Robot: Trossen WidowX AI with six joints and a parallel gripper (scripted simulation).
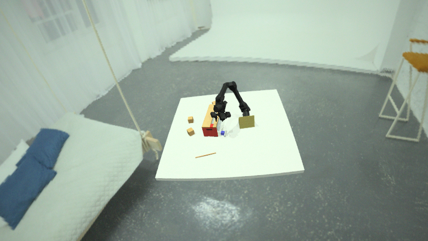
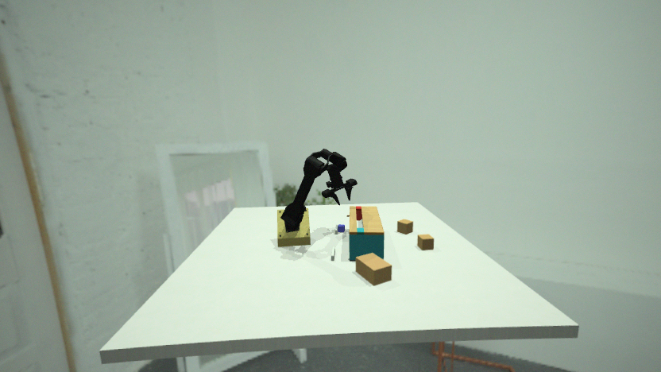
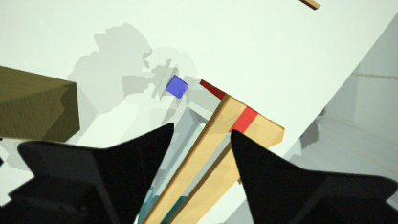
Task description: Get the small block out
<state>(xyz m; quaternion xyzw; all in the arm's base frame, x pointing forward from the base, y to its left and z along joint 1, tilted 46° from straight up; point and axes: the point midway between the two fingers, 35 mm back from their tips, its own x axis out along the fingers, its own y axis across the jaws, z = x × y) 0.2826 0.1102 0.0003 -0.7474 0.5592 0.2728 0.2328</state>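
The blue block is 2 cm behind my gripper tip, 1 cm to the left of it and 14 cm below it. Also, from my gripper tip: thin wooden stick 18 cm ahead, 25 cm to the left, 16 cm below; then box 2 cm ahead, 16 cm to the right, 10 cm below; then tan block 2 cm behind, 47 cm to the right, 13 cm below.
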